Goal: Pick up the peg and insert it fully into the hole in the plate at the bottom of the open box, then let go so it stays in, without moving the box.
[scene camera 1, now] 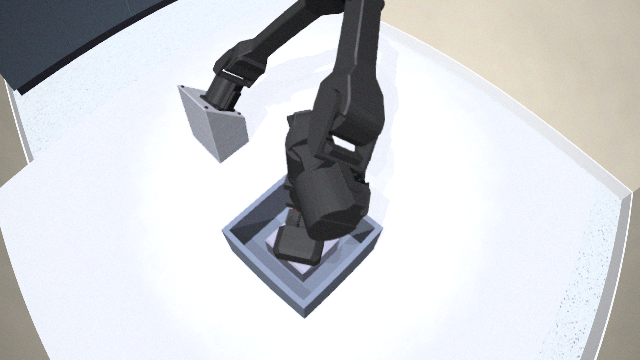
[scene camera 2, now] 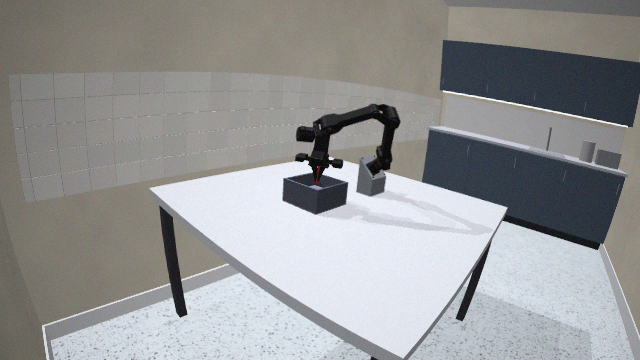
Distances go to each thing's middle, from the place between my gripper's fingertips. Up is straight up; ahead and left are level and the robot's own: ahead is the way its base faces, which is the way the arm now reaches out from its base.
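My hand: 50 mm above the blue-grey box (scene camera 1: 246, 234), 10 mm past it, 10 mm to the left of it. Pale square plate (scene camera 1: 303, 272): 60 mm below my hand, 10 mm behind it, 10 mm to the right of it.
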